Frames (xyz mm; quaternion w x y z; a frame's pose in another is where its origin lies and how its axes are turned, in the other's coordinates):
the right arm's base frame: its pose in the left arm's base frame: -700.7 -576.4 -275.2 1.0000 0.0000 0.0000 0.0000
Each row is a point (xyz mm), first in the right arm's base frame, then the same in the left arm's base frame.
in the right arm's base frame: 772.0 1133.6 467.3
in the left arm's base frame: 71.3 557.2 192.1
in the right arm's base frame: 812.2 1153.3 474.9
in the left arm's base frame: 111.5 576.9 199.7
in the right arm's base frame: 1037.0 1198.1 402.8
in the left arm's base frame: 336.3 621.7 127.6
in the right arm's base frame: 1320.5 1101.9 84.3
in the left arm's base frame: 619.8 525.5 -190.9
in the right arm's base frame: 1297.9 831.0 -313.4
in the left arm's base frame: 597.2 254.6 -588.6
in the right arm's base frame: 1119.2 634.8 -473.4
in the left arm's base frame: 418.5 58.4 -748.6
